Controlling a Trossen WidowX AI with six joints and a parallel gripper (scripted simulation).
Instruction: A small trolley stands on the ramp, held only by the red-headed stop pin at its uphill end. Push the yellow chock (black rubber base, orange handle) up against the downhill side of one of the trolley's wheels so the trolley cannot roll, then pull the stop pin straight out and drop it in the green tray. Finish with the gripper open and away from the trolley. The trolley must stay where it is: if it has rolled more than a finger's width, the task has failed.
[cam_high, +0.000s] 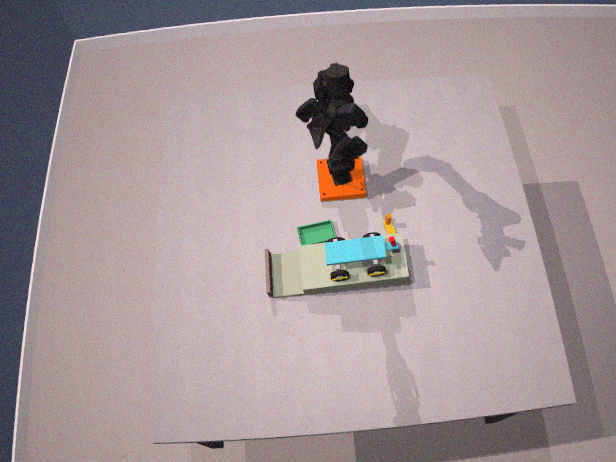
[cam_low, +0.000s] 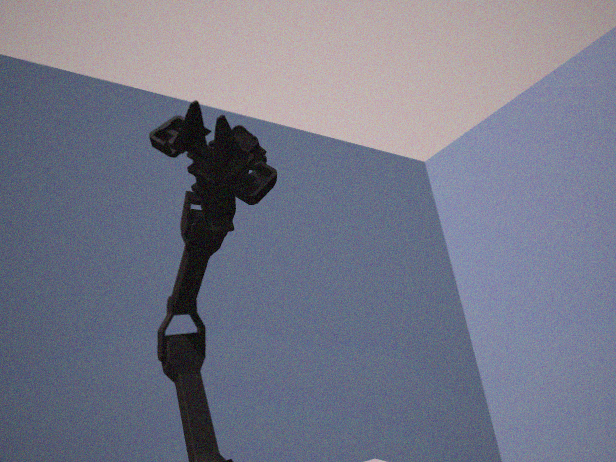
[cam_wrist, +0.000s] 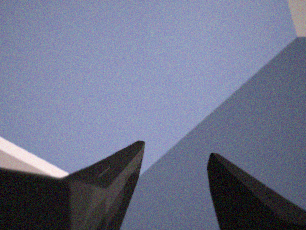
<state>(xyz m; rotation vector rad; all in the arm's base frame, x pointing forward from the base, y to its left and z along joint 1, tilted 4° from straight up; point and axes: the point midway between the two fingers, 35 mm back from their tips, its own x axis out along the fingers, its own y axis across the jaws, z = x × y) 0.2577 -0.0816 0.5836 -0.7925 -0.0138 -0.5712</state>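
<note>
The yellow chock lies 4 cm behind my gripper tip, 24 cm to the left of it and 60 cm below it. The rest, counted from my gripper tip: red-headed stop pin: 6 cm ahead, 20 cm to the left, 49 cm below; then brown end wall: 19 cm to the right, 59 cm below; then blue trolley: 6 cm ahead, 8 cm to the left, 50 cm below.
</note>
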